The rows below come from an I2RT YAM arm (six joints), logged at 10 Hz.
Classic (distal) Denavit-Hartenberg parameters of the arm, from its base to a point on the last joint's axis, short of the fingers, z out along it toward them. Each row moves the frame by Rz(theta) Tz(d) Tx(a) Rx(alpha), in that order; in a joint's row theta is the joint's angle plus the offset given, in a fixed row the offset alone. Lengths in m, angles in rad.
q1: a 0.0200; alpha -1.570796; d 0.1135; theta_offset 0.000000
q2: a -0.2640; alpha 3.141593; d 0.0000; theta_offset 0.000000
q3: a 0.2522; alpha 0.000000; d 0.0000; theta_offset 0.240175
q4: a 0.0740; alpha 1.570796; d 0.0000; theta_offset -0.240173
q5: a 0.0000; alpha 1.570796; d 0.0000; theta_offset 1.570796
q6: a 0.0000; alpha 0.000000; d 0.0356; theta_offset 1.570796
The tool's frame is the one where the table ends.
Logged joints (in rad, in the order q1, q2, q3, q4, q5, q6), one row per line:
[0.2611 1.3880 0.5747 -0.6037 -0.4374 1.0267]
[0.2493 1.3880 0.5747 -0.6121 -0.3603 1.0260]
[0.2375 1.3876 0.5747 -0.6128 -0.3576 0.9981]
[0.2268 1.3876 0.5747 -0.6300 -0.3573 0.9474]
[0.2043 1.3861 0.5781 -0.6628 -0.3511 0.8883]
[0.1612 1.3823 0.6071 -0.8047 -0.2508 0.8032]
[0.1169 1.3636 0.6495 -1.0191 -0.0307 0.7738]
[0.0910 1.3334 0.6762 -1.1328 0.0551 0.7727]
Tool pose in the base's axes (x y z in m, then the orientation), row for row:
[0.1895 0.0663 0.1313 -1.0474 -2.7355 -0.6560]
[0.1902 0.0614 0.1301 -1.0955 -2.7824 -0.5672]
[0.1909 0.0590 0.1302 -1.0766 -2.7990 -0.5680]
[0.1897 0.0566 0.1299 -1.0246 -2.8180 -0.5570]
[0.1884 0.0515 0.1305 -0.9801 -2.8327 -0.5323]
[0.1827 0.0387 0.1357 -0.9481 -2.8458 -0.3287]
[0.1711 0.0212 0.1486 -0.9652 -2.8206 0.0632]
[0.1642 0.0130 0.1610 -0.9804 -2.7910 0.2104]
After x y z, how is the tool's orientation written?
As a rotation vector, in radians.
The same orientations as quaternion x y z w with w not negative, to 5 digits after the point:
[-0.34808 -0.90908 -0.21801 0.06988]
[-0.35950 -0.91308 -0.18613 0.04897]
[-0.35237 -0.91612 -0.18591 0.04467]
[-0.33560 -0.92303 -0.18244 0.04589]
[-0.32156 -0.92938 -0.17464 0.04860]
[-0.31359 -0.94127 -0.10872 0.06199]
[-0.32266 -0.94291 0.02113 0.07979]
[-0.32931 -0.93747 0.07067 0.08785]

